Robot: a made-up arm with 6 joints.
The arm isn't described. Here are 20 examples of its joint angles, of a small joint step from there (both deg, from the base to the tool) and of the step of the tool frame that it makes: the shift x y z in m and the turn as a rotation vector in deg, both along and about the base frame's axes.
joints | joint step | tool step
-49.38 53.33 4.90 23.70 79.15 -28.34 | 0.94 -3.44 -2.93 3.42 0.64 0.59 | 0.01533 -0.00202 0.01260 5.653 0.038 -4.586
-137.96 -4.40 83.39 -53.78 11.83 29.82 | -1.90 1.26 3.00 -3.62 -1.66 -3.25 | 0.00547 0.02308 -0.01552 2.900 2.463 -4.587
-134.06 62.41 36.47 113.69 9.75 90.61 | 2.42 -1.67 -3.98 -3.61 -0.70 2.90 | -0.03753 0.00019 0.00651 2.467 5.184 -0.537
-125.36 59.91 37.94 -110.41 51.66 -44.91 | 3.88 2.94 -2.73 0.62 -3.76 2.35 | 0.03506 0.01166 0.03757 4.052 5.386 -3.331
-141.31 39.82 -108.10 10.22 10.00 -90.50 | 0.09 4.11 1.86 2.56 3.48 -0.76 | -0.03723 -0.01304 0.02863 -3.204 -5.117 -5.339
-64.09 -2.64 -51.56 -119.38 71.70 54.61 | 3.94 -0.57 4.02 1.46 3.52 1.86 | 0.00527 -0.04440 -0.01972 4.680 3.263 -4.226
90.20 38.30 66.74 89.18 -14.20 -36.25 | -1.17 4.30 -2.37 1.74 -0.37 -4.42 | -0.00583 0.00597 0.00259 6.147 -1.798 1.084
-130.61 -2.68 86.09 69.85 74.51 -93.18 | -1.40 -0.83 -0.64 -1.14 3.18 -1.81 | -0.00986 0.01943 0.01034 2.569 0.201 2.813
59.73 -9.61 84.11 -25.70 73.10 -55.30 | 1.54 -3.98 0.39 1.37 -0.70 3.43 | 0.00322 -0.01190 -0.03542 -1.632 -0.674 -2.251
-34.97 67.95 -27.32 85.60 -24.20 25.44 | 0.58 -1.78 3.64 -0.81 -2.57 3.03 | 0.01541 -0.00078 -0.01726 2.573 -3.284 -3.152
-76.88 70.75 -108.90 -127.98 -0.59 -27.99 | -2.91 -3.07 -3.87 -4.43 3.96 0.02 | 0.00760 0.01748 0.06218 7.682 1.701 -1.452
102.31 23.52 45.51 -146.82 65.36 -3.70 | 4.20 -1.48 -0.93 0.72 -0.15 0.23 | -0.05065 0.00248 -0.03702 0.060 5.349 -0.708
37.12 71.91 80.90 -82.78 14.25 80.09 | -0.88 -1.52 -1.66 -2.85 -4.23 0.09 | 0.01482 0.00156 -0.04609 -4.894 4.429 -0.384
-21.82 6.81 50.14 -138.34 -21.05 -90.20 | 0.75 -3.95 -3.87 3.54 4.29 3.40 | 0.01368 -0.02401 0.03135 7.979 -7.401 -4.768
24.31 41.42 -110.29 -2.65 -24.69 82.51 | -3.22 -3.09 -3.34 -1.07 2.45 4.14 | 0.02334 0.01021 -0.00951 -2.244 -1.280 0.400
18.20 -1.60 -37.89 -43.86 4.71 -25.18 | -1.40 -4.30 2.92 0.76 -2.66 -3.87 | -0.02260 -0.03523 0.01871 -1.563 -2.057 -0.310
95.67 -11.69 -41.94 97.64 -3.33 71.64 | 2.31 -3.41 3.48 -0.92 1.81 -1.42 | -0.00137 -0.00574 -0.00622 0.279 1.947 2.581
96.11 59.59 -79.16 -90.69 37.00 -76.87 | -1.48 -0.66 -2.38 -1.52 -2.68 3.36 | 0.02042 0.00482 0.01922 3.409 1.214 0.051
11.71 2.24 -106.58 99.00 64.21 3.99 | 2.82 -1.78 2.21 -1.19 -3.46 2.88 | -0.04004 -0.00437 -0.00476 -4.661 2.946 -4.011
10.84 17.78 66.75 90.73 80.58 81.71 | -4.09 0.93 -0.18 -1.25 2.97 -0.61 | -0.00706 0.01706 0.00974 -1.632 -1.410 -0.520
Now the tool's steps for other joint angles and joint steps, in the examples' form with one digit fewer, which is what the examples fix.
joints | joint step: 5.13 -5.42 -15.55 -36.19 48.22 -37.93 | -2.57 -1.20 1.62 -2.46 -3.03 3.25
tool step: 0.0075 -0.0004 0.0131 1.03 -2.78 -0.99
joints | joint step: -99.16 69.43 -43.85 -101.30 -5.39 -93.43 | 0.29 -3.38 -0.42 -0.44 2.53 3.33
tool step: -0.0108 0.0178 0.0529 7.10 -2.19 -0.42
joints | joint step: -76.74 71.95 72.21 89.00 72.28 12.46 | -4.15 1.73 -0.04 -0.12 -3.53 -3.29
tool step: 0.0082 -0.0435 -0.0117 -5.70 1.60 1.47
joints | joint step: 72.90 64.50 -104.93 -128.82 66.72 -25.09 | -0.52 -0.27 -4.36 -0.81 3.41 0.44
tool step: -0.0306 0.0061 0.0091 1.30 6.61 0.39
